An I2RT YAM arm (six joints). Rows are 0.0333 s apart.
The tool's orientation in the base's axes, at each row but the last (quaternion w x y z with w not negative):
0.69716 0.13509 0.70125 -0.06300
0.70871 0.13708 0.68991 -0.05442
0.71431 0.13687 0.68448 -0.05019
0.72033 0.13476 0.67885 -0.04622
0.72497 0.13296 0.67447 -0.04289
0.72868 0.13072 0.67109 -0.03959
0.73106 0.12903 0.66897 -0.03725
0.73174 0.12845 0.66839 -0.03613
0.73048 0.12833 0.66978 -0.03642
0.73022 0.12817 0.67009 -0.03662
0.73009 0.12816 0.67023 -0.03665
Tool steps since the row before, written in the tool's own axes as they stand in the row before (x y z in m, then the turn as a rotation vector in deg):
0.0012 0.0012 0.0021 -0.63 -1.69 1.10
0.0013 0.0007 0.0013 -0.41 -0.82 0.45
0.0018 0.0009 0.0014 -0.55 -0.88 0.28
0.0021 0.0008 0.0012 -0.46 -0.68 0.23
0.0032 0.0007 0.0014 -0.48 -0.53 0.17
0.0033 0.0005 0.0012 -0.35 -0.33 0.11
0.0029 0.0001 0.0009 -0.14 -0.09 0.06
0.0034 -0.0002 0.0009 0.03 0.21 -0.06
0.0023 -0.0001 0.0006 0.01 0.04 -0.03
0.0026 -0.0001 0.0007 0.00 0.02 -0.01
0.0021 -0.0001 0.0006 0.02 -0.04 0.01
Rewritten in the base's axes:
0.0024 0.0007 -0.0011 0.58 -1.98 0.44
0.0015 0.0005 -0.0012 0.20 -0.95 0.31
0.0017 0.0007 -0.0016 0.01 -0.98 0.44
0.0015 0.0007 -0.0019 0.02 -0.77 0.38
0.0018 0.0007 -0.0030 -0.01 -0.61 0.41
0.0016 0.0006 -0.0031 0.00 -0.39 0.31
0.0012 0.0002 -0.0028 0.02 -0.12 0.13
0.0012 0.0000 -0.0033 -0.01 0.22 0.00
0.0008 0.0000 -0.0022 -0.02 0.05 -0.01
0.0009 0.0000 -0.0025 -0.01 0.02 0.00
0.0008 0.0000 -0.0020 0.00 -0.04 -0.02

